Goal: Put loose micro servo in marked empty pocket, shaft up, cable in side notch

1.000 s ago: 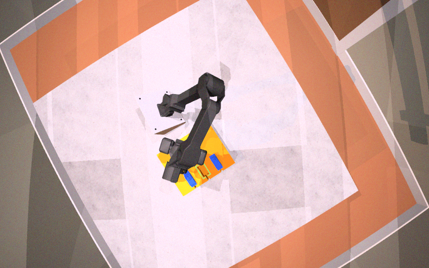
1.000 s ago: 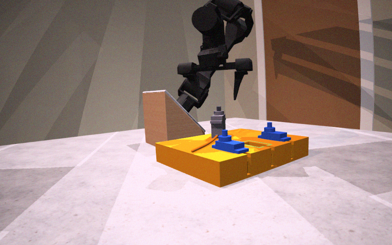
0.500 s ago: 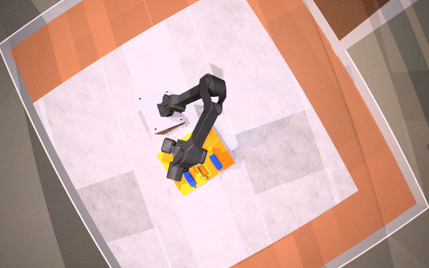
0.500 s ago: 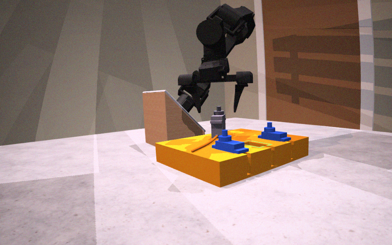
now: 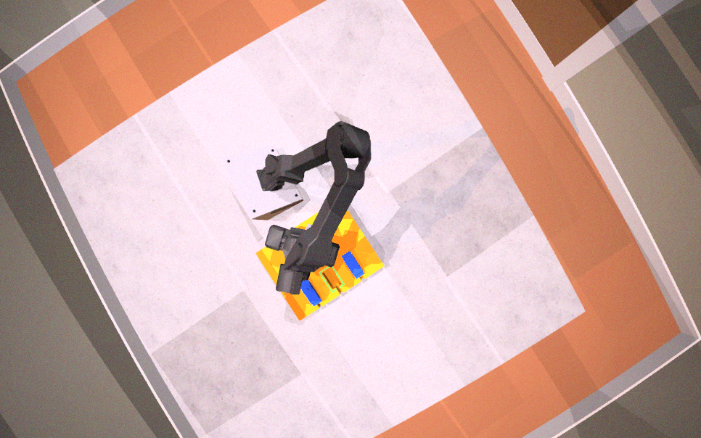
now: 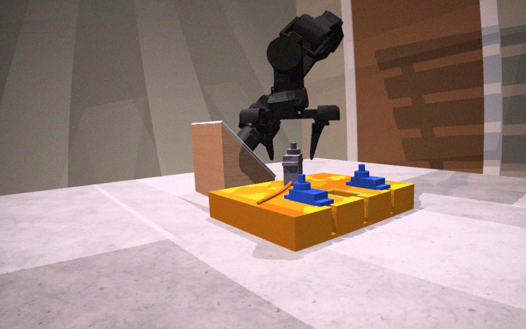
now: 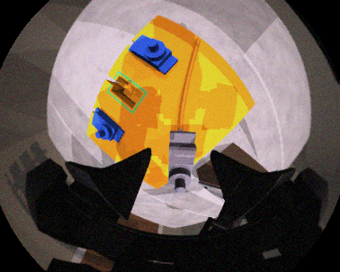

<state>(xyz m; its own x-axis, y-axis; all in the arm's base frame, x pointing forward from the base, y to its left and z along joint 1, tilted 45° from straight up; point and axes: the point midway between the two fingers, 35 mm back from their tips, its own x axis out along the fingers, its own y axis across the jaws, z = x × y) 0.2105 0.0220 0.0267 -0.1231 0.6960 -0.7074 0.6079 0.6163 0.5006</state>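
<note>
The orange-yellow deck is 7 cm below my gripper tip and 2 cm ahead of it.
</note>
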